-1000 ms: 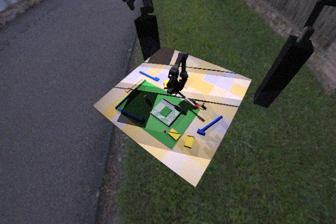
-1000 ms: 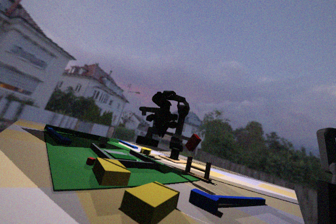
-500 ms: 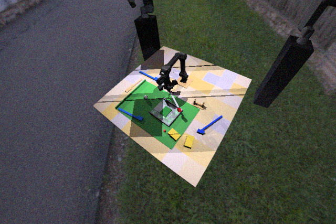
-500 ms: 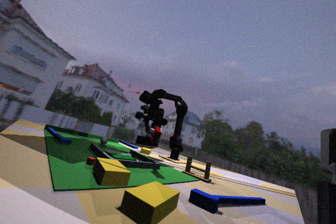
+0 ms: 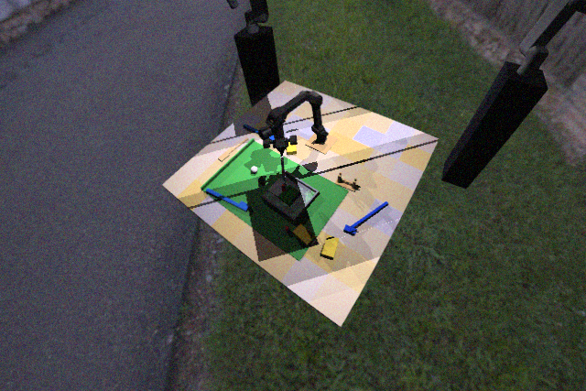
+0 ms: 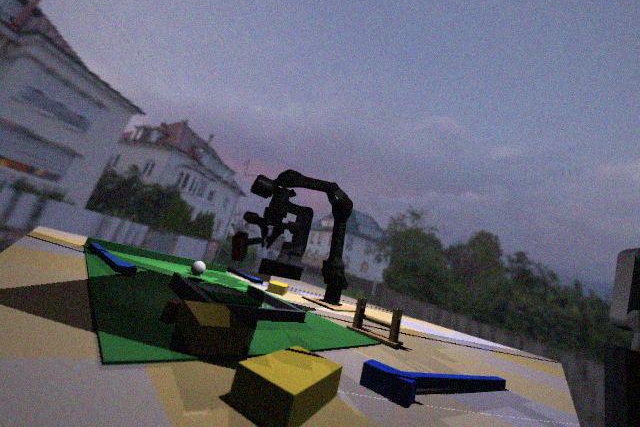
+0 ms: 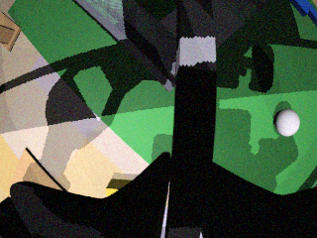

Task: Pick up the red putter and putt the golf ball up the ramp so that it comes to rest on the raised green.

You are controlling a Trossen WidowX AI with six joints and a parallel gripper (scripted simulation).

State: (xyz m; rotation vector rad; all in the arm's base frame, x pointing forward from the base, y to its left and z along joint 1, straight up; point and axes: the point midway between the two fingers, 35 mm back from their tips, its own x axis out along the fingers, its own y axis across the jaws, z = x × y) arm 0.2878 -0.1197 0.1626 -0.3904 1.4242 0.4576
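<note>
Right now my gripper tip is 100 mm short of the red putter, 70 mm to the right of it and 10 mm below it. Round my gripper tip: green mat: 180 mm ahead, 10 mm to the left, 130 mm below; then white golf ball: 110 mm ahead, 150 mm to the right, 110 mm below; then small wooden stand: 30 mm behind, 390 mm to the left, 100 mm below.
</note>
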